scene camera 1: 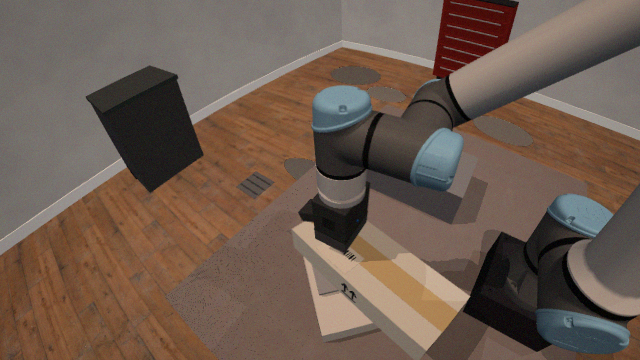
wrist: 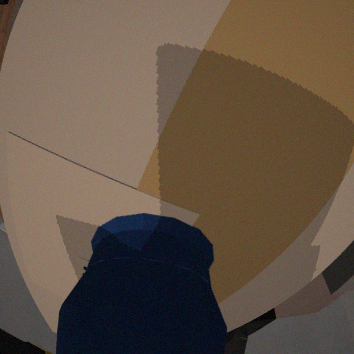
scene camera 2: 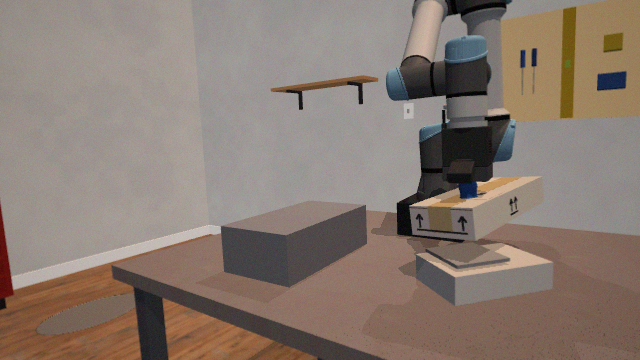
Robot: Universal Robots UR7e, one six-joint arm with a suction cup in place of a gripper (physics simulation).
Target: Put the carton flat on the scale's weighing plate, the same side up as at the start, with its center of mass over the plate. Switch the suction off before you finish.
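Frame: origin at the arm's base, x ahead, y left, z up, level; metres.
Where they show: hand, tool point: (wrist: pixel 160 231) (scene camera 2: pixel 468 202); arm's base, link origin: (scene camera 1: pixel 531 281).
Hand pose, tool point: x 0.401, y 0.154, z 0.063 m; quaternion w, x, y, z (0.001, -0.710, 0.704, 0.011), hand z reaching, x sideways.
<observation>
Things, the pixels of their centre, and the offset from my tool point. Level surfaces: height alone.
- carton, body centre: (wrist: pixel 133 288) (scene camera 1: pixel 373 271) (scene camera 2: pixel 481 203) 0.080 m back, 0.013 m left, 0.014 m down
- scale, body centre: (scene camera 2: pixel 480 267) (scene camera 1: pixel 342 286) 0.017 m back, 0.022 m left, 0.136 m down
- grey weighing plate, body centre: (scene camera 2: pixel 465 254) (scene camera 1: pixel 338 266) 0.009 m ahead, 0.003 m right, 0.104 m down
- large grey block, body centre: (scene camera 2: pixel 300 235) (scene camera 1: pixel 412 168) 0.012 m back, 0.421 m right, 0.114 m down
- brown table, surface height: 0.170 m down
The carton (scene camera 1: pixel 400 280) (scene camera 2: pixel 505 205) (wrist: pixel 100 100) hangs from the blue suction cup of my gripper (scene camera 2: pixel 468 190) (wrist: pixel 150 245), right side up by its arrows and looking about level. The cup is on its top beside the tan tape, near one end; in scene camera 1 the gripper's body hides the cup. The carton is low over the scale (scene camera 1: pixel 347 317) (scene camera 2: pixel 505 285), with a small gap showing in scene camera 2. Its cup end is above the grey weighing plate (scene camera 1: pixel 327 285) (scene camera 2: pixel 467 256); its long part reaches past the scale toward the arm's base. The carton partly hides the plate in scene camera 1.
A large grey block (scene camera 1: pixel 420 200) (scene camera 2: pixel 295 245) stands on the brown table (scene camera 1: pixel 250 280) (scene camera 2: pixel 350 300), apart from the scale. The arm's black base (scene camera 1: pixel 505 285) (scene camera 2: pixel 406 220) is close to the carton's far end in scene camera 1. A wall shelf (scene camera 2: pixel 325 85) is behind.
</observation>
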